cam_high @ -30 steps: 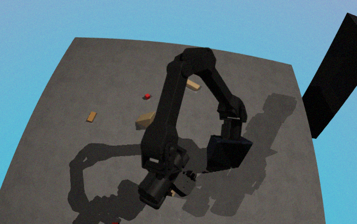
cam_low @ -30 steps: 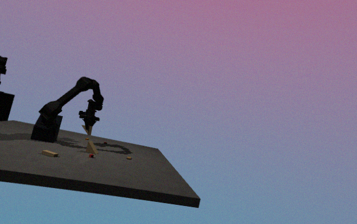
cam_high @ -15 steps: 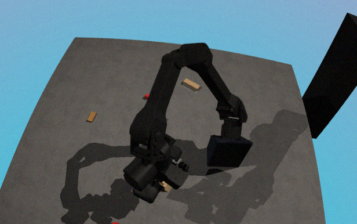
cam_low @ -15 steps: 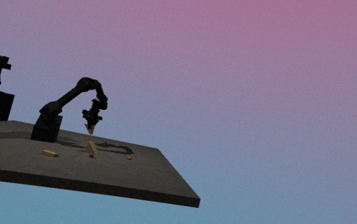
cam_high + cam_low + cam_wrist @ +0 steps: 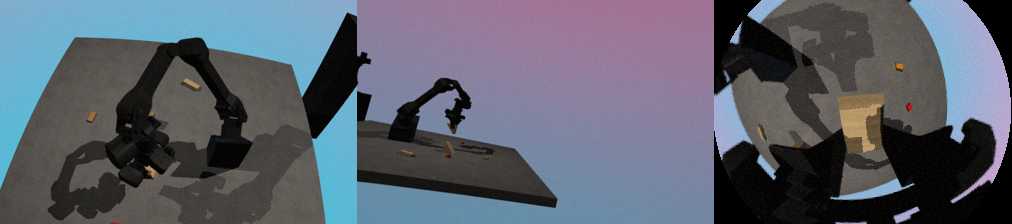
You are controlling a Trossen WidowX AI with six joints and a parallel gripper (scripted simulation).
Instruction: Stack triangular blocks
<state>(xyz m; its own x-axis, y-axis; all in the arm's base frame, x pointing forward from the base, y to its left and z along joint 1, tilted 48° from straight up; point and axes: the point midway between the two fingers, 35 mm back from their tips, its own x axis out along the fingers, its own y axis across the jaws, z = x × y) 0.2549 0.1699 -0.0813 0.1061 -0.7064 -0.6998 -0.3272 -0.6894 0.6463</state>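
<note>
Right now the small red cube is 8 cm ahead of my gripper tip, 40 cm to the right of it and 12 cm below it. Round my gripper tip: long tan block: 10 cm behind, 51 cm to the right, 12 cm below; then triangular block: 1 cm above.
</note>
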